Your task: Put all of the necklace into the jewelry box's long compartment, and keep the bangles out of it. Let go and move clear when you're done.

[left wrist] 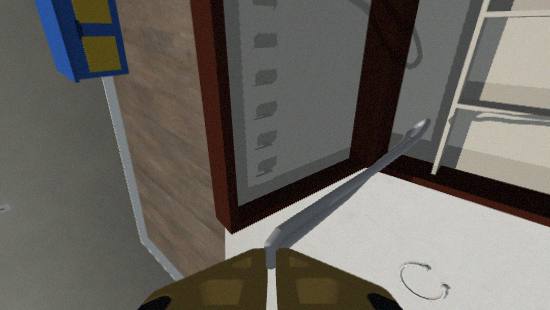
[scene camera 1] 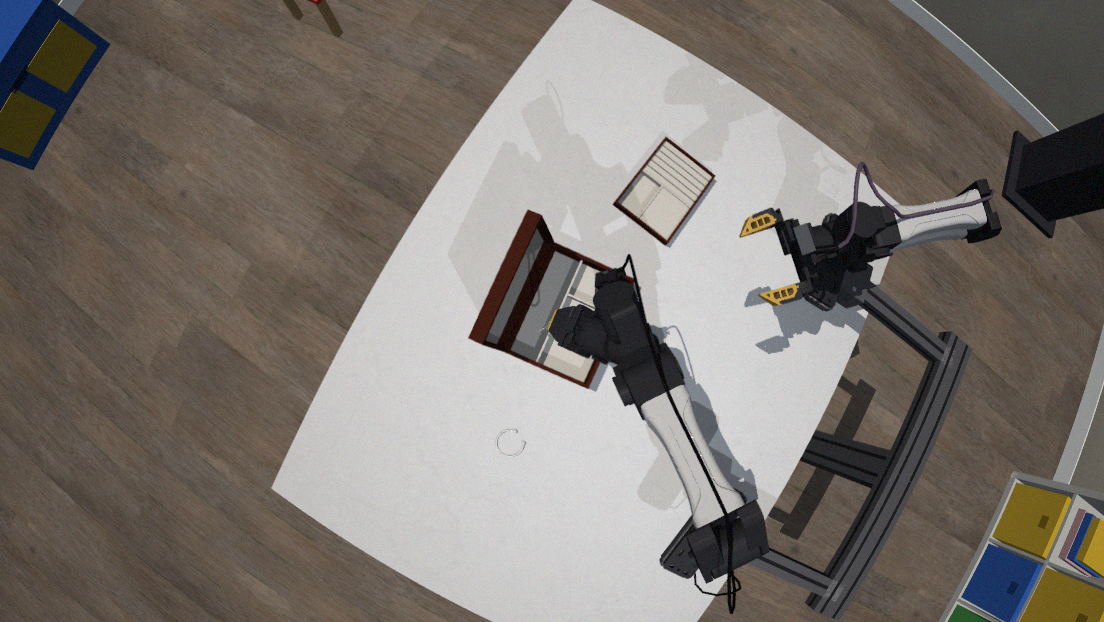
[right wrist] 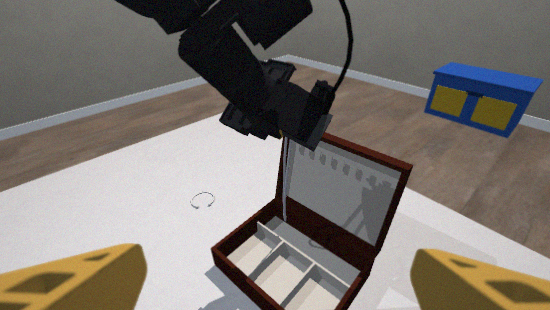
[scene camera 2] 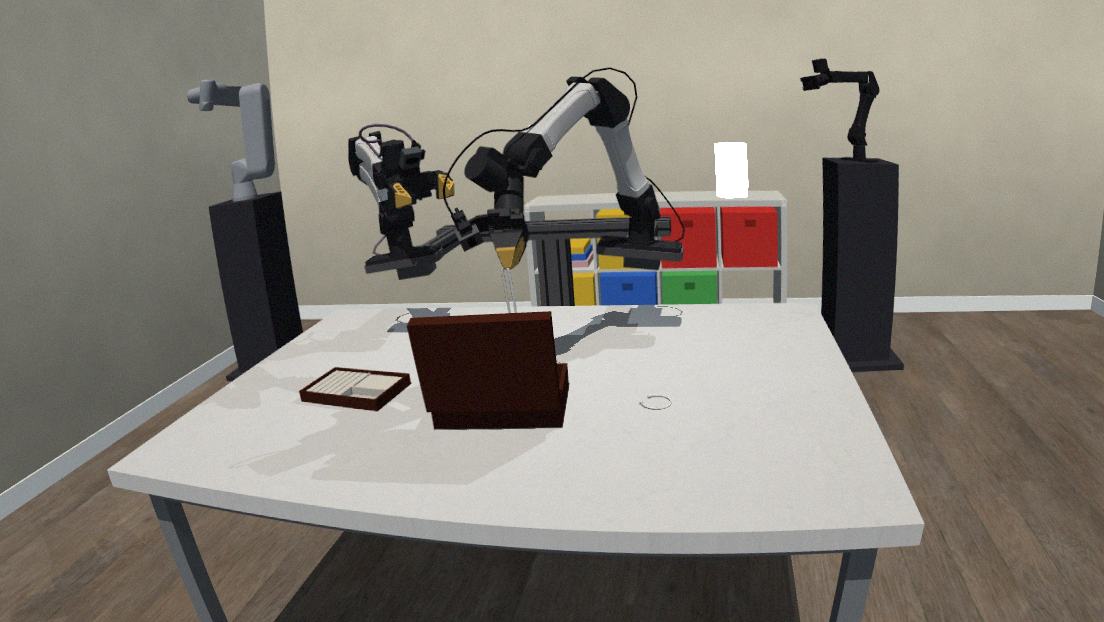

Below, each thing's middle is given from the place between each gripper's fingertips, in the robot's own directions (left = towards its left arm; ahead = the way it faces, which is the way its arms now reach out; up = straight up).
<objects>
The jewelry box point(scene camera 2: 471, 366) is 180 mm below my left hand point(scene camera 1: 552, 321) and 40 mm to the right of it. From my left hand the other things lie so: shallow tray point(scene camera 1: 681, 178) 410 mm to the right, 290 mm below, 90 mm behind.
Right now the jewelry box is 23 cm ahead of my right hand point(scene camera 1: 749, 265), 18 cm to the left of it and 29 cm below it. The rest, counted from my right hand: shallow tray (14 cm ahead, 19 cm to the right, 40 cm below).
</objects>
